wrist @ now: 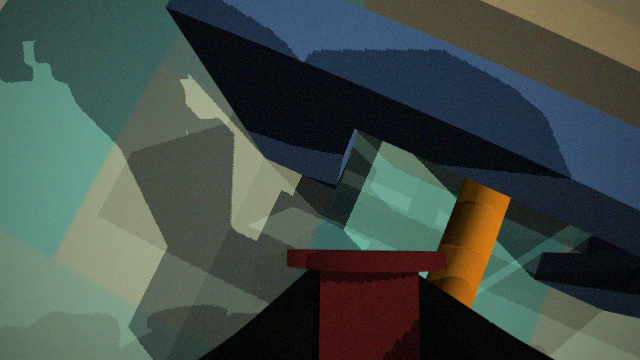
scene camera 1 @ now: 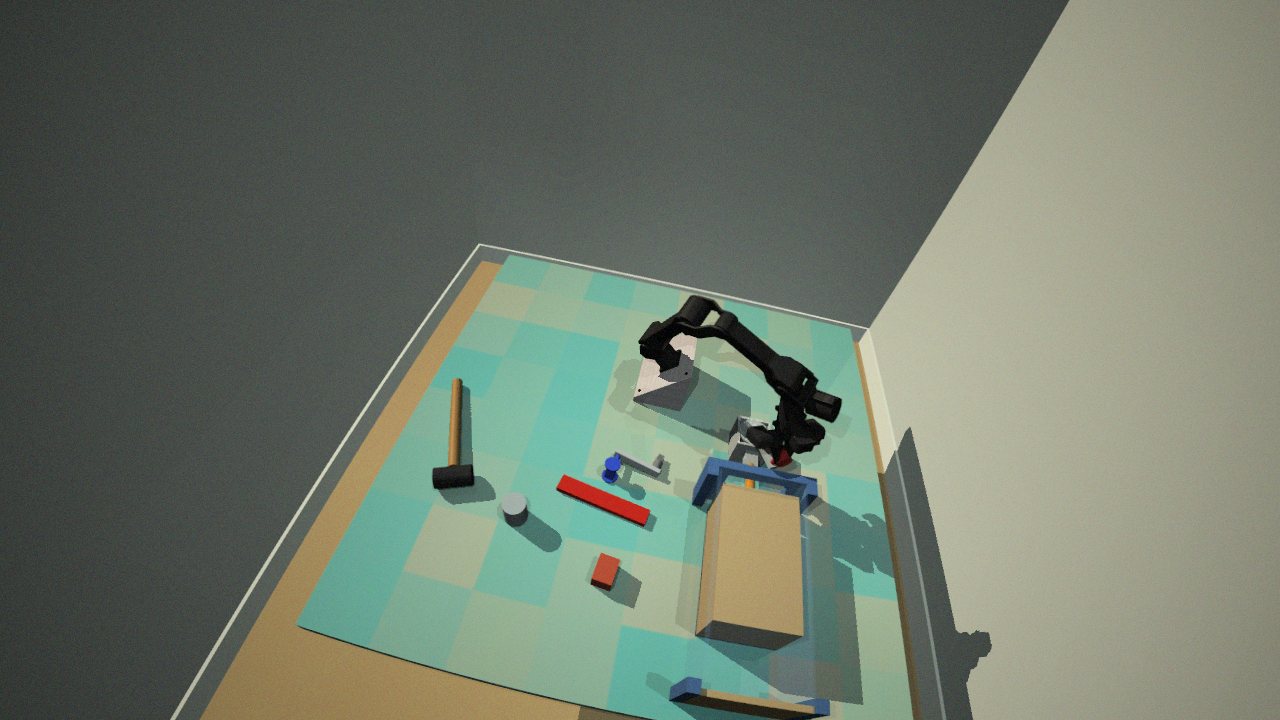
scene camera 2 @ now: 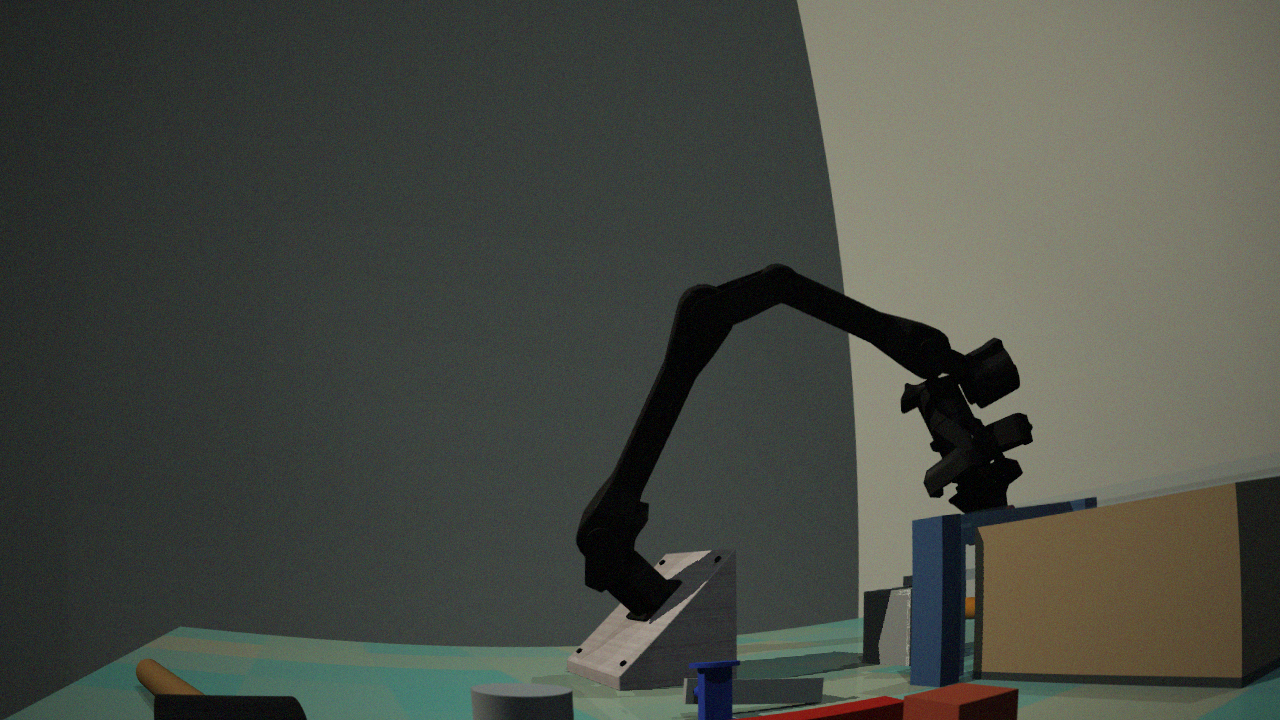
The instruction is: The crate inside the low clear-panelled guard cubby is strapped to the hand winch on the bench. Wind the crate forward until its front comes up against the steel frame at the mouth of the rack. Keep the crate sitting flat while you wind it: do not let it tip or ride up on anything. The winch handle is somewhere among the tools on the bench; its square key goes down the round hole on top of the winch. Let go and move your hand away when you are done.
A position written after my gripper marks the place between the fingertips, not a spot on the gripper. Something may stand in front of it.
Observation:
In view: my gripper (scene camera 1: pixel 780 462), a red knob (wrist: pixel 366 297), a long red bar (scene camera 1: pixel 614 505), a hammer (scene camera 1: pixel 455 475), a red block (scene camera 1: pixel 604 573) and a grey winch (scene camera 2: pixel 887 625).
My gripper is seen too in the wrist view (wrist: pixel 360 283). The wrist view misses the long red bar: it is out of frame. The wrist view does not show the hammer: it is out of frame.

